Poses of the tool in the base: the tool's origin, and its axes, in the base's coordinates. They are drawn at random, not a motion.
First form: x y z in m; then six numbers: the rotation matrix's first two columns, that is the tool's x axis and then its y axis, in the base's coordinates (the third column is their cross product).
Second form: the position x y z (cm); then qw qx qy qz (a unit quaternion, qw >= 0). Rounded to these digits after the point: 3 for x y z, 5 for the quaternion.
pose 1, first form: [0.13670 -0.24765 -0.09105 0.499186 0.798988 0.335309 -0.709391 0.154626 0.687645]
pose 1, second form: [13.670 -24.765 -9.105 0.75792 0.41850 0.05352 0.49754]
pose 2, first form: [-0.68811 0.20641 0.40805 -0.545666 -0.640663 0.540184 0.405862 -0.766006 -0.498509]
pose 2, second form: [-68.811 20.641 40.805 0.30263 -0.36822 0.15942 -0.86453]
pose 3, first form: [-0.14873 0.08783 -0.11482 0.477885 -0.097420 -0.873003 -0.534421 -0.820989 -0.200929]
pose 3, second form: [-14.873 8.783 -11.482 0.23049 -0.82814 0.19074 0.47400]
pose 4, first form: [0.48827 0.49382 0.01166 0.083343 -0.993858 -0.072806 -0.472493 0.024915 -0.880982]
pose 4, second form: [48.827 49.382 1.166 0.40023 -0.61765 0.59352 -0.32566]
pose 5, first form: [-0.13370 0.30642 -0.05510 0.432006 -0.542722 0.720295 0.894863 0.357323 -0.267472]
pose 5, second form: [-13.370 30.642 -5.510 0.77932 -0.32964 -0.26706 -0.46117]
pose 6, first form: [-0.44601 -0.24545 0.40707 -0.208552 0.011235 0.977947 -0.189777 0.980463 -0.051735]
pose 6, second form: [-44.601 -24.545 40.707 0.62641 0.05773 -0.77320 0.08022]
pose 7, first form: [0.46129 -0.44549 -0.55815 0.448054 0.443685 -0.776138 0.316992 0.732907 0.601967]
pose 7, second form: [46.129 -44.549 -55.815 0.76953 0.36312 0.52372 0.04116]
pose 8, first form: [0.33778 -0.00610 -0.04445 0.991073 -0.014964 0.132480 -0.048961 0.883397 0.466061]
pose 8, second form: [33.778 -0.610 -4.445 0.96815 0.24130 -0.06623 0.00878]
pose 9, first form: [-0.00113 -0.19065 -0.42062 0.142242 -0.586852 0.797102 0.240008 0.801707 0.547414]
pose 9, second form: [-0.113 -19.065 -42.062 0.74142 0.14633 -0.59257 -0.27881]
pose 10, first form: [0.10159 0.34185 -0.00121 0.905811 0.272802 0.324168 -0.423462 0.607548 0.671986]
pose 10, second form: [10.159 34.185 -0.121 0.89152 0.39762 -0.09473 0.19525]
